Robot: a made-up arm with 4 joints.
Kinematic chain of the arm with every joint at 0, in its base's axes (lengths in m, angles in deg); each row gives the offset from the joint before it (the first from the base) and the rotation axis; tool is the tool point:
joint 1: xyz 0 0 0.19 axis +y
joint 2: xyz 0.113 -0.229 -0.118 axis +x
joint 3: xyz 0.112 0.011 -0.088 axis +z
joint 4: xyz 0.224 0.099 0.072 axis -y
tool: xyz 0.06 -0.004 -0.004
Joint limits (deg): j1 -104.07..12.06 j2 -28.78..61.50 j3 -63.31..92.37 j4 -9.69..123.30
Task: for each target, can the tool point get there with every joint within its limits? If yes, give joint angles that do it. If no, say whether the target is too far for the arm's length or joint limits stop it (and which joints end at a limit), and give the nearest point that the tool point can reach.
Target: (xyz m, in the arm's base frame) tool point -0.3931 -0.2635 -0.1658
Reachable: no: joint limits stop it (at a limit: joint 1, joint 2, joint 3) | nearest point -0.1585 -0.1259 0.2731 | short by 0.516 m
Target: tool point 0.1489 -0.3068 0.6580
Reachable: yes | joints -79.29 -21.01 -41.39 49.30
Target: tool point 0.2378 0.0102 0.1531
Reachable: yes | joints -8.68 0.87 64.34 109.02
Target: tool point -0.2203 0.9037 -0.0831
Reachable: no: too far | nearest point 0.0912 0.0621 -0.0014 | short by 0.901 m
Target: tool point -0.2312 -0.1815 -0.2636
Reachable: no: joint limits stop it (at a limit: joint 1, joint 2, joint 3, joint 4) | nearest point 0.0565 0.0101 -0.1121 | short by 0.377 m
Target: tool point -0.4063 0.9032 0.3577
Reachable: no: too far | nearest point -0.0584 0.0581 0.4166 | short by 0.916 m
